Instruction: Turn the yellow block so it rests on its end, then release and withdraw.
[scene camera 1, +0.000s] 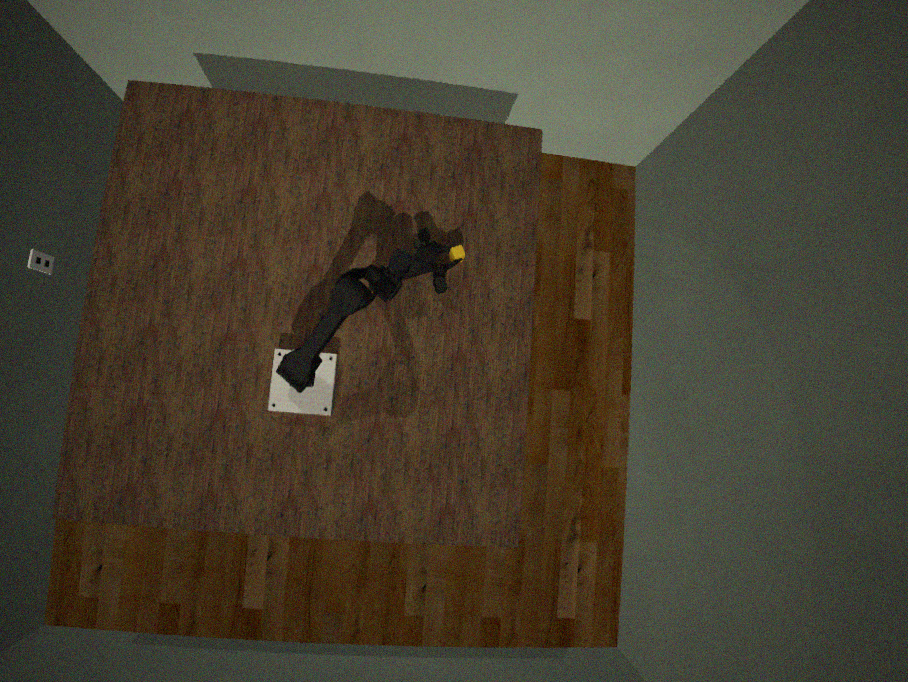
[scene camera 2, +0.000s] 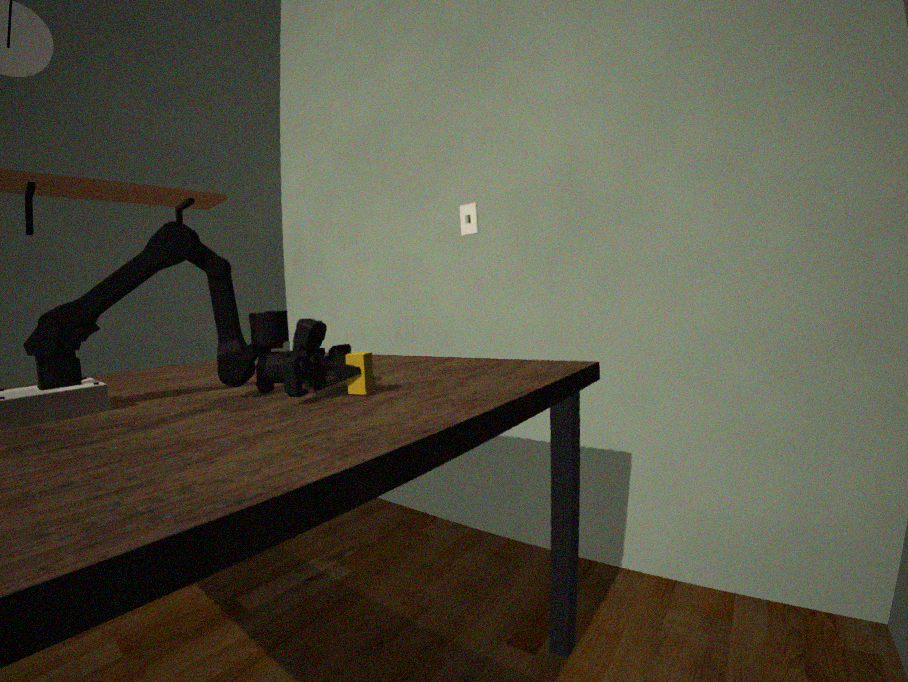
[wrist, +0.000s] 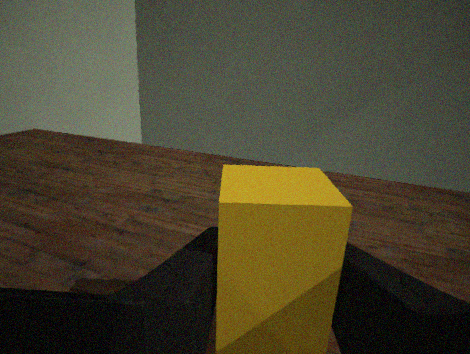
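Note:
The yellow block (scene camera 1: 457, 253) (scene camera 2: 358, 383) (wrist: 282, 250) is upright, with its long side vertical and a small end face on top. In the scene camera 2 view its lower end is at or very near the table top; whether it touches is hard to tell. My gripper (scene camera 1: 454, 256) (scene camera 2: 355, 371) is shut on the block, with one finger on each side of it. The gripper reaches out nearly level, low over the table. In the wrist view the lower end of the block is cut off by the frame.
The wooden table (scene camera 1: 220, 455) (scene camera 2: 220, 455) (wrist: 100, 200) carries the arm's white base plate (scene camera 1: 286, 400) (scene camera 2: 58, 403). The table's right edge lies beyond the block. A wall shelf (scene camera 2: 110, 189) is behind the arm.

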